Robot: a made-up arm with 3 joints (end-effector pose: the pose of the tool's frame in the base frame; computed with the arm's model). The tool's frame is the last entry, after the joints. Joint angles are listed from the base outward.
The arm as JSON. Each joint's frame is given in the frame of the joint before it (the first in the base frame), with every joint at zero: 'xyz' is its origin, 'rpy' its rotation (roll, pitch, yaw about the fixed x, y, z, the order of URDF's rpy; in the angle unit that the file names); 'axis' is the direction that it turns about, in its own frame. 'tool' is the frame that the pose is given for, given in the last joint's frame.
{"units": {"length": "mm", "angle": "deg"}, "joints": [
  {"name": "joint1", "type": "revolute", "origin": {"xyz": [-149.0, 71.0, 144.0], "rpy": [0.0, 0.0, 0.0]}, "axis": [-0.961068, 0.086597, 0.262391]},
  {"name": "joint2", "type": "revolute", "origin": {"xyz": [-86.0, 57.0, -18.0], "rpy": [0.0, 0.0, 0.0]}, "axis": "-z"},
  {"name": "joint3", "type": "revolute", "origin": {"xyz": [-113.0, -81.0, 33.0], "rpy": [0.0, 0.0, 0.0]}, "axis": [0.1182, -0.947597, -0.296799]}
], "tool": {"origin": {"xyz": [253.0, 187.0, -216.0], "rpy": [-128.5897, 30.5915, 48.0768]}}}
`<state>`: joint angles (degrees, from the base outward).
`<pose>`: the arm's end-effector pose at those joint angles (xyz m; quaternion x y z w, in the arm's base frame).
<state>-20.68 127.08 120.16</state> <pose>-0.3013 0.0864 0.5537 0.5471 -0.6965 0.2497 0.3915</pose>
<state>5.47 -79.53 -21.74</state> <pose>-0.3497 0.1427 -0.1432 0.4092 0.6348 -0.6359 0.1590</pose>
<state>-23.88 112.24 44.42</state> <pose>-0.3116 -0.1037 0.1160 -0.6478 0.6949 -0.0958 0.2972</pose>
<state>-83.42 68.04 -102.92</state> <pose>-0.2243 0.3553 0.6040 0.2405 -0.4143 0.3926 0.7851</pose>
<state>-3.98 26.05 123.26</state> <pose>-0.3274 0.0345 0.5319 0.7769 -0.0262 0.6291 0.0057</pose>
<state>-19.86 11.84 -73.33</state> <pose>-0.4794 0.3773 -0.0627 -0.4013 -0.2348 0.7720 0.4333</pose>
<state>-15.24 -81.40 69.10</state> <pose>-0.1817 0.2820 0.4030 -0.5259 -0.7636 -0.1212 0.3544</pose>
